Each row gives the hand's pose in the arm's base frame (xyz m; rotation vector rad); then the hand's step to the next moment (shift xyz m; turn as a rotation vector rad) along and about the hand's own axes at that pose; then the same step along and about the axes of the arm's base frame.
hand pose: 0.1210 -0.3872 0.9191 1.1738 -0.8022 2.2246
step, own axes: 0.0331 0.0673 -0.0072 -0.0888 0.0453 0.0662
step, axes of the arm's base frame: -0.0651 -0.0373 0.0069 0.0520 -0.0913 -0.0573
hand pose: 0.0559 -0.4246 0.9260 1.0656 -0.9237 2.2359
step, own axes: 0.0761 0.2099 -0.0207 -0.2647 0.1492 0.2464
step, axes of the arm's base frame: -0.1938 -0.1102 -0.0243 0.1686 -0.3180 -0.1531
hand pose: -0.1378 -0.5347 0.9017 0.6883 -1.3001 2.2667
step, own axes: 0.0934 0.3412 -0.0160 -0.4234 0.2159 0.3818
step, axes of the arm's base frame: -0.2776 -0.1328 -0.1752 0.2807 -0.4873 -0.2353
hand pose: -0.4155 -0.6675 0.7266 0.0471 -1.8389 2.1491
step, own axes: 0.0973 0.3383 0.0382 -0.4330 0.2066 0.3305
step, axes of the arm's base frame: -0.1854 -0.0592 -0.2958 0.3012 -0.4385 -0.2376
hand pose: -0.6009 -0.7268 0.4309 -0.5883 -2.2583 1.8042
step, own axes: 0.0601 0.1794 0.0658 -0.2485 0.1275 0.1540
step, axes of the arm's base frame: -0.0464 -0.0011 -0.1949 0.1884 -0.2183 -0.1364
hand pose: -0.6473 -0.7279 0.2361 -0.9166 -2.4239 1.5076
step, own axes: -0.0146 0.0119 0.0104 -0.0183 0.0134 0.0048
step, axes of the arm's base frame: 0.0123 -0.0125 -0.0124 0.0183 -0.0098 -0.0103
